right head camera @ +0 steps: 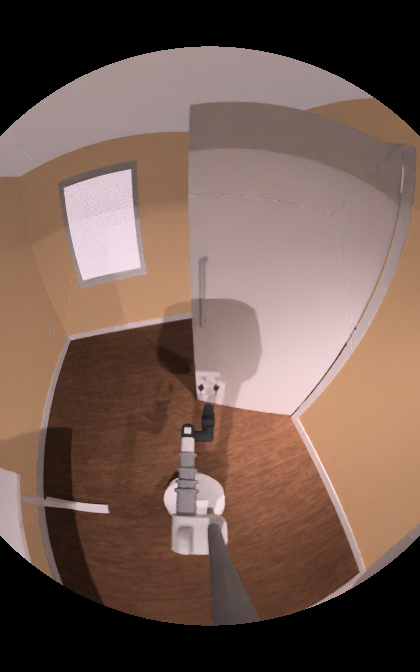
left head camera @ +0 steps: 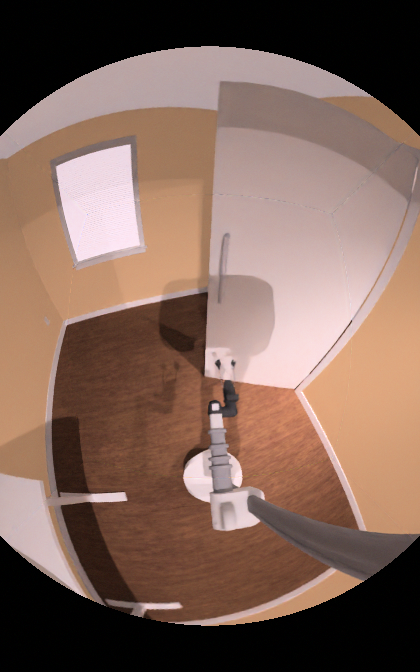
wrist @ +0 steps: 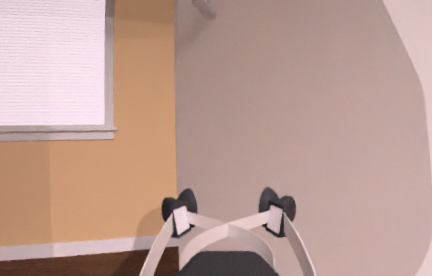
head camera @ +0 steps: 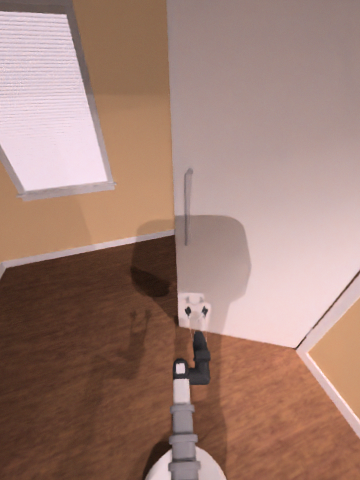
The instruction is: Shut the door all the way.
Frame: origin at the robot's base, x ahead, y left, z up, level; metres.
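Where they show: gripper, fingertip midpoint: (wrist: 228, 203) (head camera: 196, 306).
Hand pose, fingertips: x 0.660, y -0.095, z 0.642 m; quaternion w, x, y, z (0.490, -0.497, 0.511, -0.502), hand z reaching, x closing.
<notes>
Each offset is from my fingertips to the top centre of the thing. "spot": to the spot under its first point.
The white door (head camera: 280, 150) (left head camera: 300, 250) (right head camera: 300, 240) (wrist: 310, 125) stands open into the room, hinged at its right side, with its free edge on the left. Its grey bar handle @(spot: 0.155 m ahead, 0.033 m left, 0.502 m up) (head camera: 188, 207) (left head camera: 224, 267) (right head camera: 202, 292) is upright near the free edge; the handle's lower end @(spot: 0.185 m ahead, 0.028 m left, 0.291 m up) (wrist: 205, 9) shows at the top of the wrist view. My gripper (head camera: 196, 311) (left head camera: 225, 364) (right head camera: 208, 388) (wrist: 228, 203) is open and empty, low in front of the door near its free edge, below the handle. Whether the fingertips touch the door, I cannot tell.
A window @(spot: 1.327 m ahead, 1.043 m left, 0.875 m up) (head camera: 50, 100) (left head camera: 100, 200) (right head camera: 104, 225) is in the orange wall at the left. The door frame (left head camera: 380, 285) (right head camera: 372, 310) and a wall with a white baseboard (head camera: 332, 387) are at the right. A white bar-like piece (left head camera: 95, 497) (right head camera: 80, 507) juts out at the lower left.
</notes>
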